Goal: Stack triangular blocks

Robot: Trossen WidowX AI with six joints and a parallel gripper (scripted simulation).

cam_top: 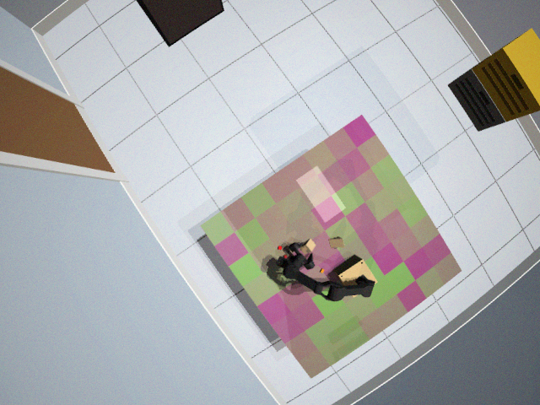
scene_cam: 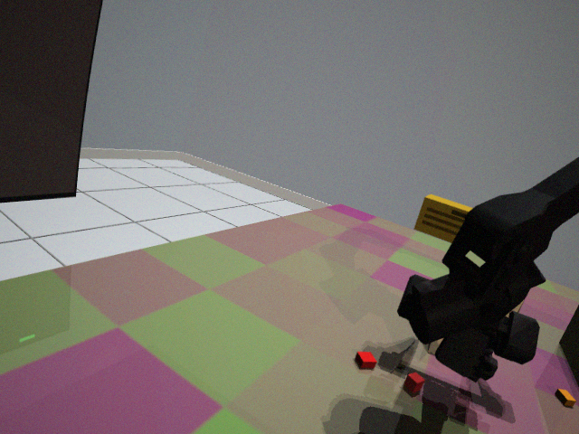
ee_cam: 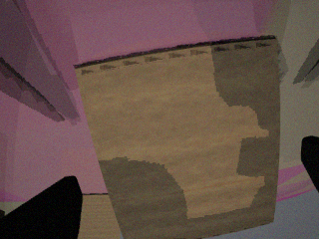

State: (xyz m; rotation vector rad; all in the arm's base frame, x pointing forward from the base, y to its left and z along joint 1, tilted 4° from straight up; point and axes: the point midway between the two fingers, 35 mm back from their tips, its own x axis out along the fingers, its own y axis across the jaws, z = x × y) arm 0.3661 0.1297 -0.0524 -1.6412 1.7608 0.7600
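The triangular wooden block lies 170 mm to the right of my gripper tip, 120 mm behind it and 10 mm below it. Also, from my gripper tip: orange cube (190 mm behind, 30 mm to the left, 20 mm below).
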